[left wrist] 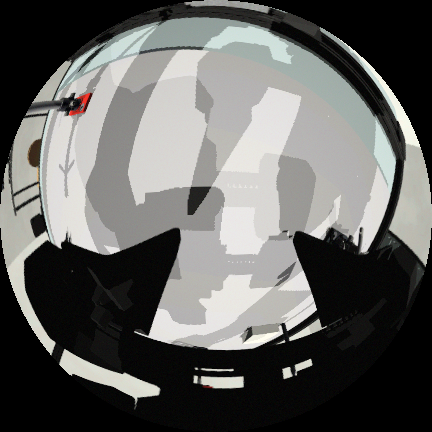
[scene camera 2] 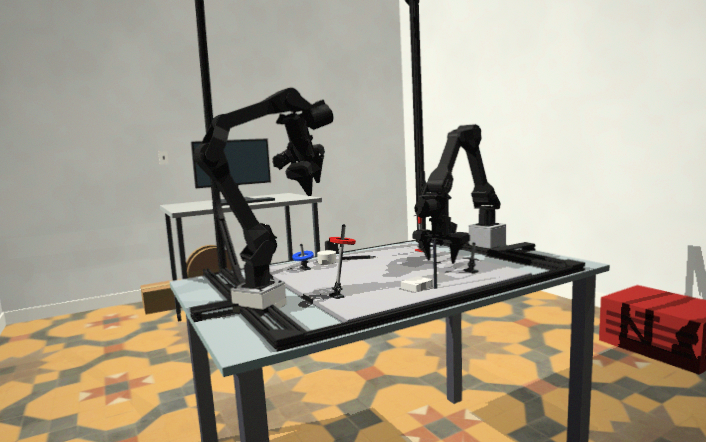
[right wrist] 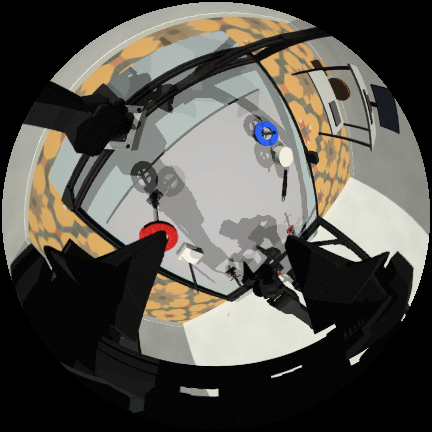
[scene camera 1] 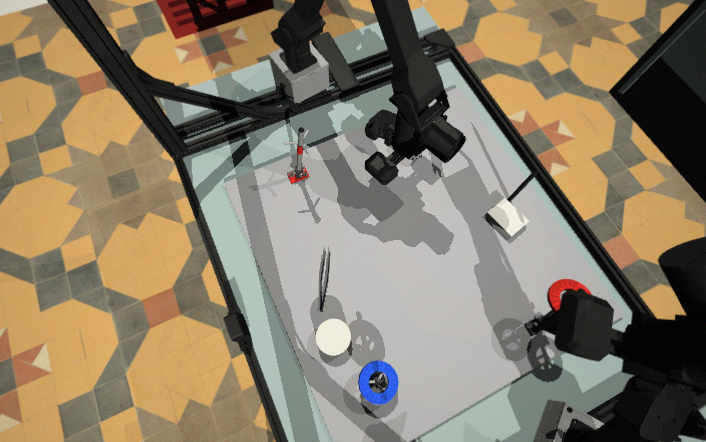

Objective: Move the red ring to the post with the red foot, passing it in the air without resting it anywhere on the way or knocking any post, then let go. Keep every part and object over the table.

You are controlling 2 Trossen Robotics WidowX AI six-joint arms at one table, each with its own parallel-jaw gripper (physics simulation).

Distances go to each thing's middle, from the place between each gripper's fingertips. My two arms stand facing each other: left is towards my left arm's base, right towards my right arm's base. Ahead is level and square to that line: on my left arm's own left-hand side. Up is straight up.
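Scene:
My left hand is 22 cm to the left of the white block (scene camera 1: 504,216) and 12 cm short of it.
As for my right hand, it is 27 cm above the white block, and it is also 19 cm to the right of the white block and 20 cm short of it.

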